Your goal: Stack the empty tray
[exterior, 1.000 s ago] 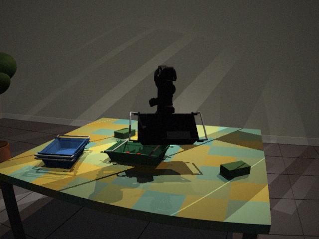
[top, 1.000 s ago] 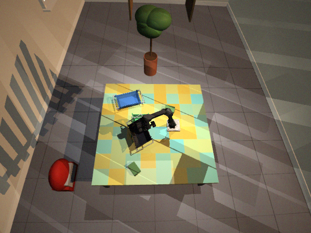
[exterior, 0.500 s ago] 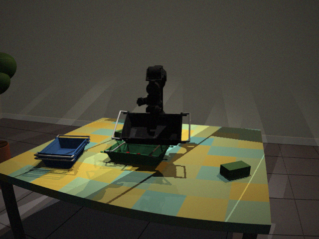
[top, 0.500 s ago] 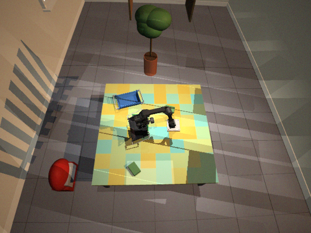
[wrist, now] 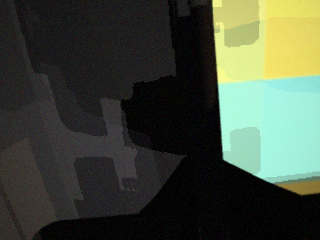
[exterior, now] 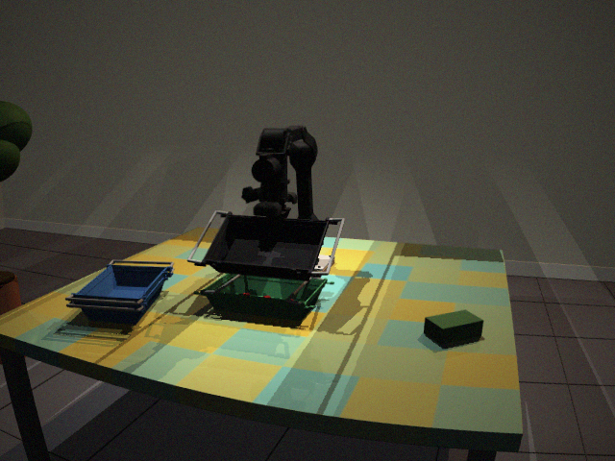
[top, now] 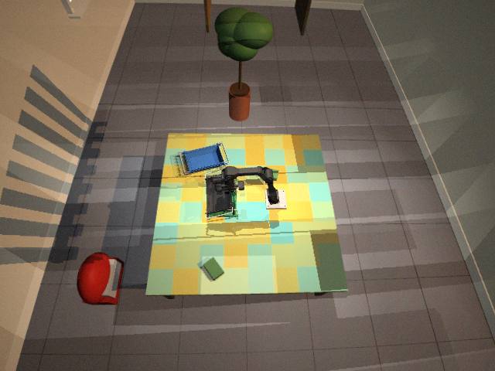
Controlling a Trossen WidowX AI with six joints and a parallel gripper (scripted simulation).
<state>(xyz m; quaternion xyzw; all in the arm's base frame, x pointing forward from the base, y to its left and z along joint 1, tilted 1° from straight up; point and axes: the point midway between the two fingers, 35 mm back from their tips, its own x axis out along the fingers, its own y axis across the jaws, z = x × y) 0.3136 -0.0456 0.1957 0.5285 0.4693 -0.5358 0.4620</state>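
Right now my gripper tip is 8 cm short of the black tray and 1 cm to the left of it.
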